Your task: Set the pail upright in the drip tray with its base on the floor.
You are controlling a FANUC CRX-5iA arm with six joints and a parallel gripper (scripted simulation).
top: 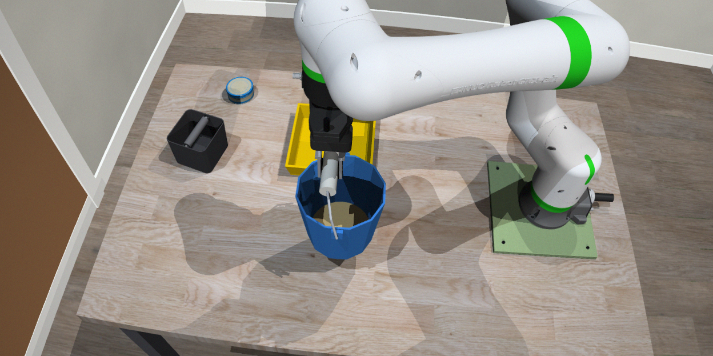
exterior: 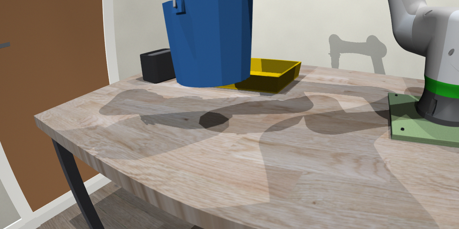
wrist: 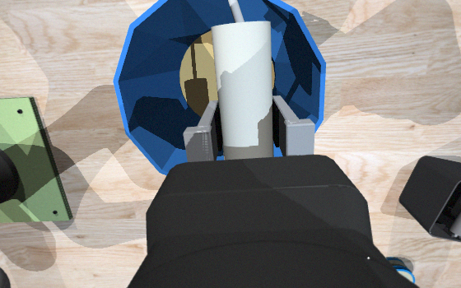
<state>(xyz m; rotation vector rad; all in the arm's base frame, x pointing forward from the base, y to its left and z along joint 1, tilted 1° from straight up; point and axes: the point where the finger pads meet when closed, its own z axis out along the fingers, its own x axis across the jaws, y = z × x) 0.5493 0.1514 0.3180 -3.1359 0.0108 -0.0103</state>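
The pail handle lies 30 mm below my hand and 10 mm behind it. Round my hand: blue pail 90 mm below, 10 mm behind; then yellow drip tray 310 mm to the right, 310 mm below, 20 mm ahead.
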